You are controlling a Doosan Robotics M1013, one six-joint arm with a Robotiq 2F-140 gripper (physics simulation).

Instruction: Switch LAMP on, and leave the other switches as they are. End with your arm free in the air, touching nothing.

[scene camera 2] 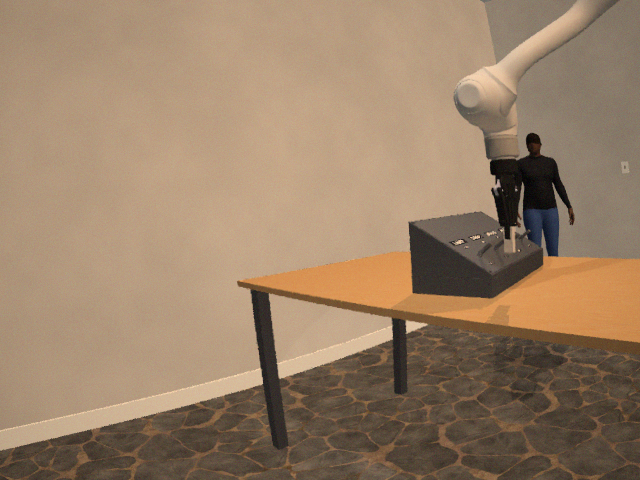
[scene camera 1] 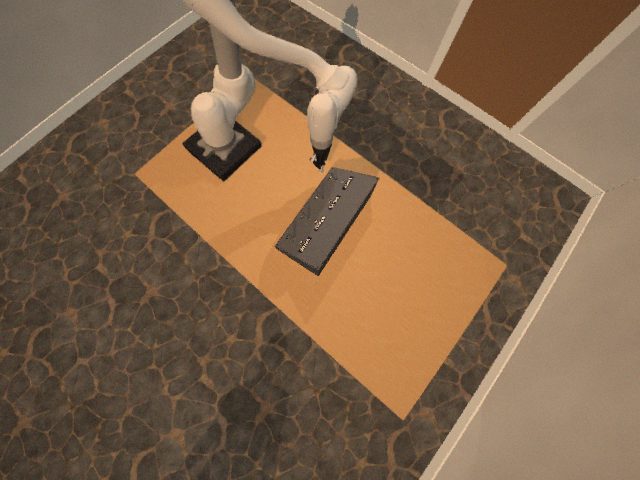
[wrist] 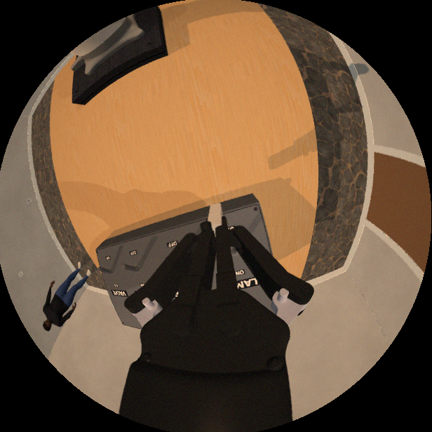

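Note:
The dark grey sloped console stands on the table. Its LAMP label marks the end column. The LAMP lever seems to lean toward the lower, OFF side; in the wrist view, part of the lever shows beside the fingers. My gripper is shut and empty, pointing down. Its tips are low at the console's lower edge, close to the OFF end of the LAMP column. Whether they touch anything is unclear.
Several other levers stand in a row beside LAMP, including the VALVE lever at the far end. The arm's black base plate is on the wooden table. A person stands beyond the table.

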